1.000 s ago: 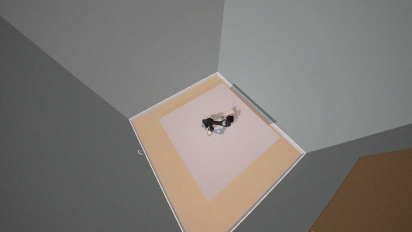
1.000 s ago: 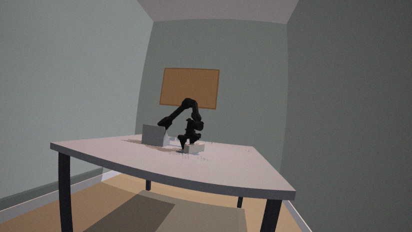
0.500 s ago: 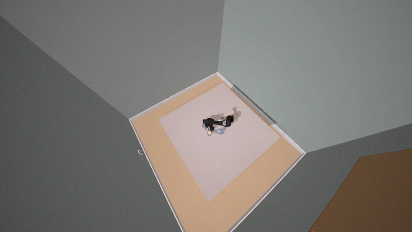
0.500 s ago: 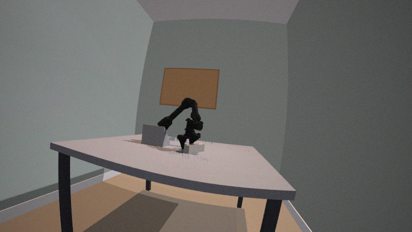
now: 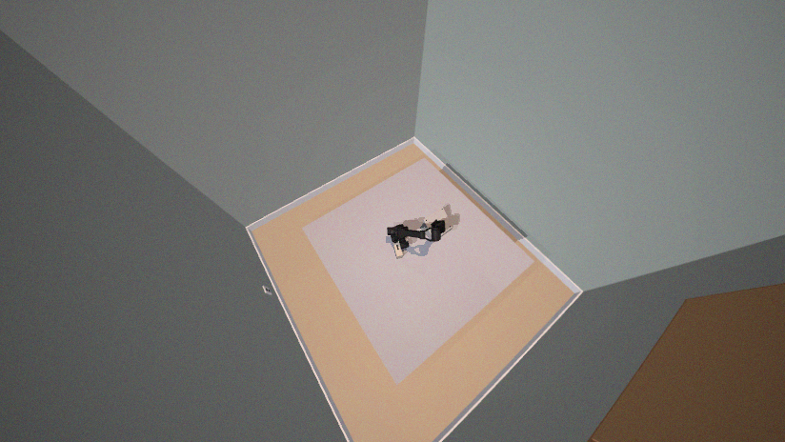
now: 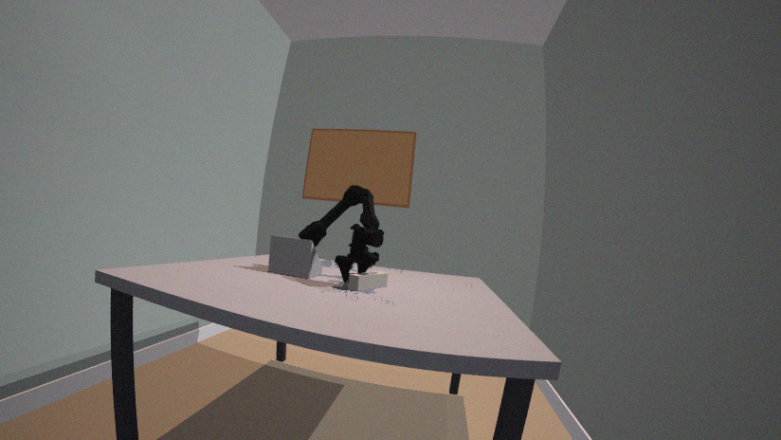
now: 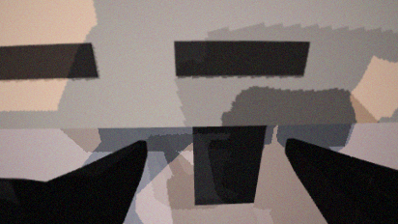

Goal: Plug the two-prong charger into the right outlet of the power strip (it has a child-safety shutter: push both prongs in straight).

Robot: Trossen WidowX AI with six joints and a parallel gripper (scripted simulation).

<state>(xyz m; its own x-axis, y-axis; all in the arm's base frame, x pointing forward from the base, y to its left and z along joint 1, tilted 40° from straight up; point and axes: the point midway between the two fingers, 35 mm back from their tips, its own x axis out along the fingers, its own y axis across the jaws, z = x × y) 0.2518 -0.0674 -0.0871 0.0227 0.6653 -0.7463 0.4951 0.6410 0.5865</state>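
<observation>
The black charger is 2 cm ahead of my gripper tip, 1 cm to the right of it and 1 cm above it.
</observation>
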